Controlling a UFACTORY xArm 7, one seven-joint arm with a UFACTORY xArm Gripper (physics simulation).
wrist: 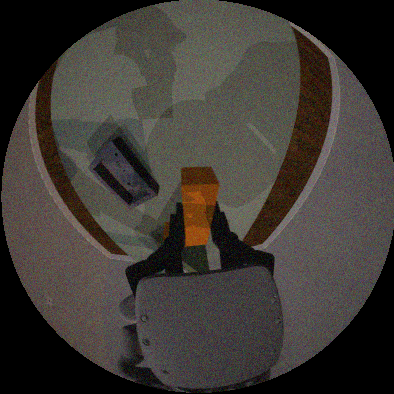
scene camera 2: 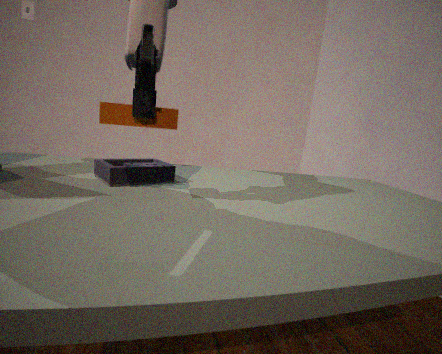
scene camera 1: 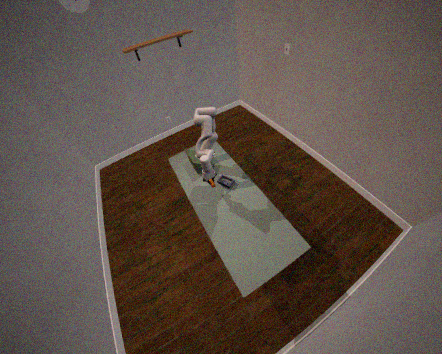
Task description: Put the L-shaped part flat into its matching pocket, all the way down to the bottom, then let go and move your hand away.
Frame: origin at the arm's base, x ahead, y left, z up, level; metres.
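Seen in the pictures: gripper, fingertip midpoint: (wrist: 196, 209) (scene camera 2: 143, 118) (scene camera 1: 211, 182).
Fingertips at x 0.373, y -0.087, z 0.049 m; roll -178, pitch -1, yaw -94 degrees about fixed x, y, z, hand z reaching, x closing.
Pixels of each thing's middle, then the offset from my fingertips to it. Level surfaces: height alone.
- orange L-shaped part, body centre: (wrist: 183, 215) (scene camera 2: 140, 115) (scene camera 1: 212, 181) 0.005 m back, 0.016 m left, 0.003 m up
- dark purple-grey pocket block, body centre: (scene camera 2: 135, 170) (wrist: 123, 176) (scene camera 1: 225, 181) 0.003 m back, 0.144 m left, 0.112 m down
- pale green patterned table top, surface height: 0.131 m down
My gripper (scene camera 2: 145, 112) (wrist: 196, 209) is shut on the orange L-shaped part (scene camera 1: 212, 183) (scene camera 2: 168, 119) (wrist: 199, 197). It holds one arm of the part between its fingers, and a bit of the other arm shows left of the fingers in the wrist view. The part hangs in the air, roughly level with a slight tilt in scene camera 2. The dark purple-grey pocket block (scene camera 1: 226, 181) (scene camera 2: 142, 175) (wrist: 126, 172) rests on the table, below the part in scene camera 2 and to its left in the wrist view. Its pocket opens upward; its inner shape is partly hidden.
The pale green patterned table top (scene camera 1: 245, 250) (scene camera 2: 125, 260) (wrist: 200, 65) bears the block. A dark green object (scene camera 1: 194, 159) stands near the arm's base. A wooden rail (scene camera 1: 159, 41) is on the far wall.
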